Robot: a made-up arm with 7 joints. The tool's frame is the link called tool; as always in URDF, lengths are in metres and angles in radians. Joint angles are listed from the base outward. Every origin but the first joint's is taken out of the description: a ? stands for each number. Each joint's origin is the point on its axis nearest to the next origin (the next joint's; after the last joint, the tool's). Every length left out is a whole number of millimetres.
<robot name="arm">
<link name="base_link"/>
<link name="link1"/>
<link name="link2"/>
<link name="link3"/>
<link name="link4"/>
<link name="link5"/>
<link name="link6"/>
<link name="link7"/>
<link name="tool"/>
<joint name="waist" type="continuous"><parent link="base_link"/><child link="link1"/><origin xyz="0 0.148 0.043" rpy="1.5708 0 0"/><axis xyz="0 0 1"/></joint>
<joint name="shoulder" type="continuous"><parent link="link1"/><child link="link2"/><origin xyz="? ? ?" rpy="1.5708 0 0"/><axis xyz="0 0 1"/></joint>
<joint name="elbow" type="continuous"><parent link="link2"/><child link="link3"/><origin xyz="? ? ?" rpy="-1.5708 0 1.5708"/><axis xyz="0 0 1"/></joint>
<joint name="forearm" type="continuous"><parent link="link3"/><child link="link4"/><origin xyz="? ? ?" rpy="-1.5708 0 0"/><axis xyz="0 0 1"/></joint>
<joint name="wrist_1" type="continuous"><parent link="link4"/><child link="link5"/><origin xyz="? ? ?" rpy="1.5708 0 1.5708"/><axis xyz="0 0 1"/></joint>
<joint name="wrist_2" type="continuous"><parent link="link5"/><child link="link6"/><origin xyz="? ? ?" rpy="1.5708 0 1.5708"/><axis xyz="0 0 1"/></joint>
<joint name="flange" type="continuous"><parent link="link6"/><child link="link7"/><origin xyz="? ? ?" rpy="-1.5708 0 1.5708"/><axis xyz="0 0 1"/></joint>
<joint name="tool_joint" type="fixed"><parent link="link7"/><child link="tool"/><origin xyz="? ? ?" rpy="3.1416 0 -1.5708"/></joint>
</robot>
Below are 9 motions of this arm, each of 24 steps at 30 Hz.
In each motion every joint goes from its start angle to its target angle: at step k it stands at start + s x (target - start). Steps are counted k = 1, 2, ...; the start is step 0. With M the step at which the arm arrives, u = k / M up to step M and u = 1 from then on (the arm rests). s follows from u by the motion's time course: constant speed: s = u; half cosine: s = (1 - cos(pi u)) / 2; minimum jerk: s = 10 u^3 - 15 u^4 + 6 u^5.
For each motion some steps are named. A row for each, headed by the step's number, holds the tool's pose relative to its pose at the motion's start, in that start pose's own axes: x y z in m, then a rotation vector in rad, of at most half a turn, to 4 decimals.
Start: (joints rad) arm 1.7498 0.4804 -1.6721 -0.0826 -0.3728 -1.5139 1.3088
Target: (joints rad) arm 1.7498 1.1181 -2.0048 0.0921 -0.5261 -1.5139 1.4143
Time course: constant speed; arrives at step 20
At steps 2, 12, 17, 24:
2: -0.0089 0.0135 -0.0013 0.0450 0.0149 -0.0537
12: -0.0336 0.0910 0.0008 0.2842 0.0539 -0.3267
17: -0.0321 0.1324 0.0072 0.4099 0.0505 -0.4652
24: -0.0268 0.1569 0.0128 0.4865 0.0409 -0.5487

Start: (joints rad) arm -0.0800 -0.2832 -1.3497 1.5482 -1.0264 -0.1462 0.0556
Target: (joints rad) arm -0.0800 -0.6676 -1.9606 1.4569 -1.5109 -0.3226 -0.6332
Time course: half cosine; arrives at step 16
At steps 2, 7, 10, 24:
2: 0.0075 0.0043 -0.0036 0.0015 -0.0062 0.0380
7: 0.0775 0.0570 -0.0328 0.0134 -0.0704 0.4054
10: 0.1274 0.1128 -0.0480 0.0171 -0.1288 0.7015
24: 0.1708 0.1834 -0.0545 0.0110 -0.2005 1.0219

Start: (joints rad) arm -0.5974 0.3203 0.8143 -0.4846 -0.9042 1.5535 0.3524
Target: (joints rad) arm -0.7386 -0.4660 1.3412 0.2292 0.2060 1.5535 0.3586
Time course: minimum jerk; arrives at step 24
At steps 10, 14, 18, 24:
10: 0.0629 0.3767 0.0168 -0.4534 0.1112 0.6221
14: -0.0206 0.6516 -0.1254 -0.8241 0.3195 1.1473
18: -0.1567 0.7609 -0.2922 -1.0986 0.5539 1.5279
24: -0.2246 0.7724 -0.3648 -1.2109 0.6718 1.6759

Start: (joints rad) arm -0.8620 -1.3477 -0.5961 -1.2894 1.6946 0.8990 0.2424
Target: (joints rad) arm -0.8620 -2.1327 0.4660 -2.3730 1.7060 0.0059 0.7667
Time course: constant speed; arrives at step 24
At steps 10, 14, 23, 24:
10: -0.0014 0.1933 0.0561 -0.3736 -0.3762 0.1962
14: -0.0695 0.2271 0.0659 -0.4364 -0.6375 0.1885
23: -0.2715 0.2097 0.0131 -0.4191 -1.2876 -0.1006
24: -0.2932 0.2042 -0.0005 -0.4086 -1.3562 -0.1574

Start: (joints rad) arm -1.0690 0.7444 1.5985 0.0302 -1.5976 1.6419 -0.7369
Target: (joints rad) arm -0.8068 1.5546 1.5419 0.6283 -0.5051 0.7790 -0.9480
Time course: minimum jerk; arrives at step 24
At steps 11, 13, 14, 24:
11: 0.1819 0.1260 -0.0355 -0.2349 0.4917 0.2469
13: 0.2501 0.1576 -0.0777 -0.2689 0.6738 0.3699
14: 0.2807 0.1705 -0.1029 -0.2752 0.7577 0.4372
24: 0.3870 0.2175 -0.2404 -0.2257 1.0650 0.8079

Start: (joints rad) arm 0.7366 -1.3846 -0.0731 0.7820 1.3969 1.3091 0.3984
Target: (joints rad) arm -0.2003 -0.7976 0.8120 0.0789 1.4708 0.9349 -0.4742
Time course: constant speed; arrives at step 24
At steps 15, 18, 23, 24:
15: -0.0916 0.3762 -0.1004 -0.9077 -0.2914 0.2229
18: -0.0717 0.4401 -0.1411 -1.0685 -0.2568 0.1997
23: -0.0015 0.5246 -0.1982 -1.2806 -0.1222 0.1273
24: 0.0173 0.5374 -0.2066 -1.3123 -0.0846 0.1099

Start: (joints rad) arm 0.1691 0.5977 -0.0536 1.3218 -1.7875 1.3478 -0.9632
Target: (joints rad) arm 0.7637 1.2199 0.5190 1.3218 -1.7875 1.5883 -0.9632
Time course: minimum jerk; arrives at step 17
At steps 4, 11, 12, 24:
4: -0.0275 0.0003 -0.0062 0.0214 -0.0877 -0.0156
11: -0.1362 -0.0180 -0.1438 0.3161 -0.6677 -0.0445
12: -0.1359 -0.0210 -0.1666 0.3679 -0.7251 -0.0389
24: -0.1280 -0.0254 -0.2082 0.4701 -0.8190 -0.0246

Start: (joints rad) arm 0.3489 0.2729 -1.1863 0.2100 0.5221 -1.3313 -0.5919
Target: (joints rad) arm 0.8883 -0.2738 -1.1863 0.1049 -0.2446 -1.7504 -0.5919
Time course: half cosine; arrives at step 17
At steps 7, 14, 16, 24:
7: 0.1142 0.0935 -0.0321 -0.0801 -0.0861 0.4037
14: 0.2087 0.2275 -0.0544 -0.4515 -0.3185 0.9788
16: 0.2144 0.2388 -0.0589 -0.5132 -0.3508 1.0389
24: 0.2151 0.2402 -0.0595 -0.5214 -0.3550 1.0464

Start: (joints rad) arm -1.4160 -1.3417 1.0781 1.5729 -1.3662 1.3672 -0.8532
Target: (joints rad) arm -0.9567 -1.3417 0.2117 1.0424 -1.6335 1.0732 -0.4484
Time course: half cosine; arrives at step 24
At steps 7, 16, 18, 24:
7: -0.0265 -0.0543 -0.0274 0.0162 -0.0674 -0.0563
16: -0.0590 -0.2235 -0.1337 0.1217 -0.2038 -0.1969
18: -0.0572 -0.2557 -0.1562 0.1481 -0.2179 -0.2186
24: -0.0504 -0.3005 -0.1883 0.1871 -0.2309 -0.2462

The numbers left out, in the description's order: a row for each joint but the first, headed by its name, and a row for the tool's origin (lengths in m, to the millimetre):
shoulder: -0.099 -0.25 0
elbow: -0.066 -0.02 0
forearm: 0.055 0.03 0
wrist_1: 0.338 -0.076 0
wrist_2: 0.101 -0.116 0
flange: 0.173 0.03 0
tool: 0.061 -0.044 0

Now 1 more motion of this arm.
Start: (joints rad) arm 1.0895 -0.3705 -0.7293 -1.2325 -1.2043 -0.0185 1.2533
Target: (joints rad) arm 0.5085 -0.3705 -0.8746 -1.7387 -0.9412 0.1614 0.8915
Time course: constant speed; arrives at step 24
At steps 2, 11, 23, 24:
2: 0.0023 -0.0285 -0.0366 0.0079 0.0756 -0.0174
11: -0.0319 -0.1691 -0.1910 0.0834 0.3866 -0.1325
23: -0.1866 -0.3561 -0.3423 0.2613 0.6964 -0.3793
24: -0.2043 -0.3701 -0.3510 0.2786 0.7154 -0.4045

